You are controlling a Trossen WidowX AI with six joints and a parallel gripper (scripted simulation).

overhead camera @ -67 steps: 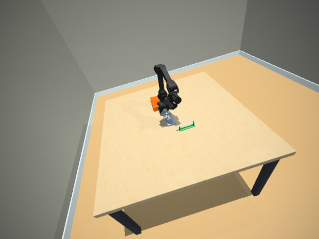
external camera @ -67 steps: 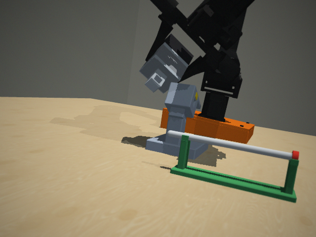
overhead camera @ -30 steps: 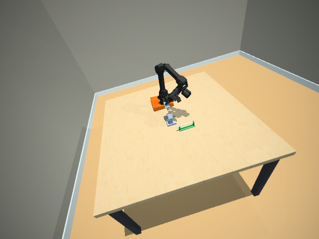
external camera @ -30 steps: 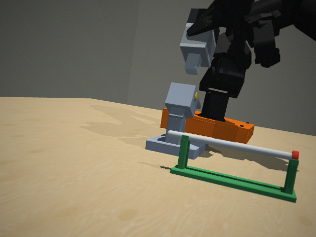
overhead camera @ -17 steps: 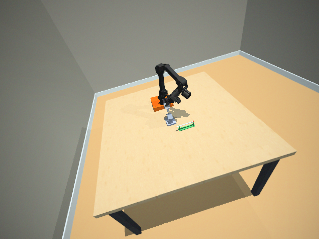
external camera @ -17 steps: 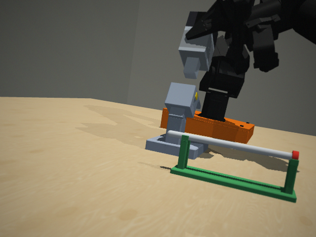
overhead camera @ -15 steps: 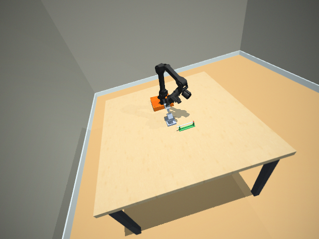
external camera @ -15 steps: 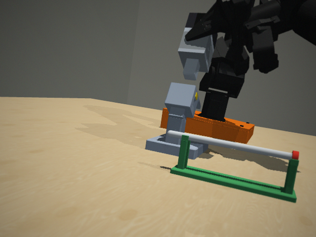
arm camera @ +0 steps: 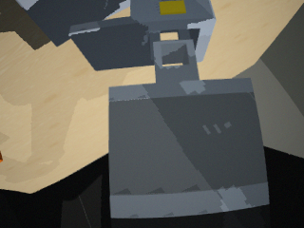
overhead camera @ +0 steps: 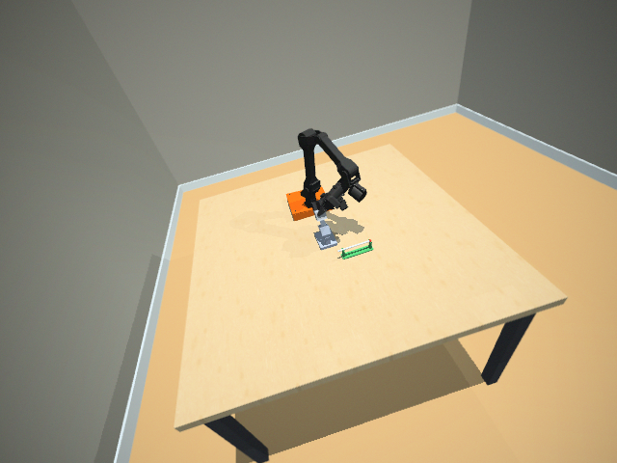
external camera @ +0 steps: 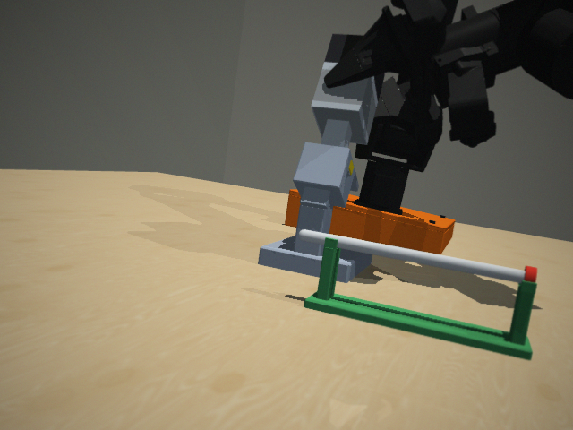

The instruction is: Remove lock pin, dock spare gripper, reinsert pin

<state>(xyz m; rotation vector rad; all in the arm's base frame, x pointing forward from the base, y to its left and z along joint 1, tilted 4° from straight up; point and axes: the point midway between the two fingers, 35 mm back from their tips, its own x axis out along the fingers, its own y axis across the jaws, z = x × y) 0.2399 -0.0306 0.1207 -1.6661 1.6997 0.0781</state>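
The green rack lies 16 cm ahead of my gripper tip, 10 cm to the left of it and 13 cm below it. From my gripper tip the other things lie so: grey mount (2 cm ahead, 1 cm to the left, 10 cm below); then spare gripper (1 cm to the left).
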